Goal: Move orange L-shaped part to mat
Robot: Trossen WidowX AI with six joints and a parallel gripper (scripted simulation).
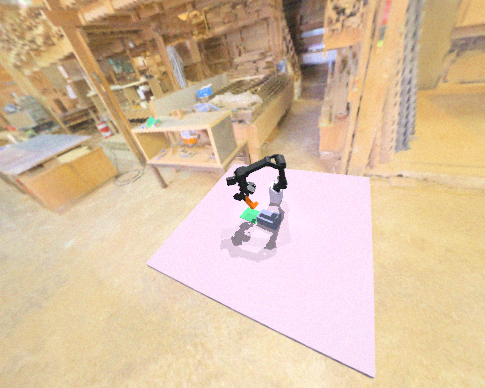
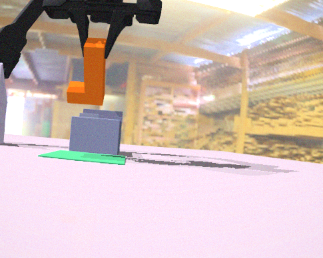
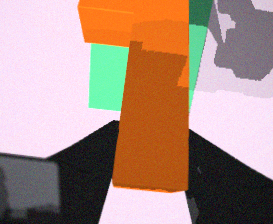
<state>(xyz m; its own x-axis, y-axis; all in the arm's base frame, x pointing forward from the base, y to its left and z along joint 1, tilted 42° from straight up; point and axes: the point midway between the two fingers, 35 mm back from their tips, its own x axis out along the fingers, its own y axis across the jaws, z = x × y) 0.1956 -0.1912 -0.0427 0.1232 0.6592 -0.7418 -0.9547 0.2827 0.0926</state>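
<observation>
The green mat is 170 mm below my gripper tip, 20 mm to the left of it and 10 mm ahead of it. From my gripper tip the other things lie so: orange L-shaped part: 30 mm to the left, 30 mm below, 10 mm behind.
</observation>
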